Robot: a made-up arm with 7 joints.
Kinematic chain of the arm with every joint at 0, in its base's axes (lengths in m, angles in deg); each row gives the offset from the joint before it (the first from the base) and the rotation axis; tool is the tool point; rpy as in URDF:
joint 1: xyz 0 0 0.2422 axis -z
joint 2: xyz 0 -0.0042 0.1 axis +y
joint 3: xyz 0 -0.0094 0.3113 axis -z
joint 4: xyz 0 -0.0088 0.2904 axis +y
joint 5: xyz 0 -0.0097 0.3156 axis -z
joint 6: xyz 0 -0.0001 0.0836 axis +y
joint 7: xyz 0 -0.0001 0.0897 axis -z
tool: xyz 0 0 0 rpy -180 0 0
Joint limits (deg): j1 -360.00..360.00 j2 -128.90..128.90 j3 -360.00..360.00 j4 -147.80..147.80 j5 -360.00..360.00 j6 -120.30..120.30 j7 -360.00..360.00
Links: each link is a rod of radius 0.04 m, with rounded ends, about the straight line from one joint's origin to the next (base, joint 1, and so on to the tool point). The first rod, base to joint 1, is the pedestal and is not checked.
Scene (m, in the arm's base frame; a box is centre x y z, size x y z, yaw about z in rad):
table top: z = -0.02
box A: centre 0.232 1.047 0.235 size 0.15 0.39 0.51 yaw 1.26
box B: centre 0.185 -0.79 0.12 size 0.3 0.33 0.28 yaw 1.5
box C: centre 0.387 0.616 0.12 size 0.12 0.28 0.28 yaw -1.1
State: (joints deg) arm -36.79 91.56 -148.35 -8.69 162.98 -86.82 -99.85
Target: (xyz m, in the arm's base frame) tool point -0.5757 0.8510 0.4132
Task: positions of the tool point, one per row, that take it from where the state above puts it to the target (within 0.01 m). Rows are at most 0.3 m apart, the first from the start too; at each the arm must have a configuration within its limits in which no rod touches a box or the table.
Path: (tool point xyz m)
1: 0.6563 0.7173 0.5466
2: 0.4567 0.7499 0.7295
3: 0.2544 0.7008 0.8725
4: 0.0802 0.5862 0.9683
5: -0.0332 0.7327 0.8835
6: -0.1965 0.8396 0.7598
7: -0.3883 0.8829 0.6002
8: -0.5756 0.8511 0.4132

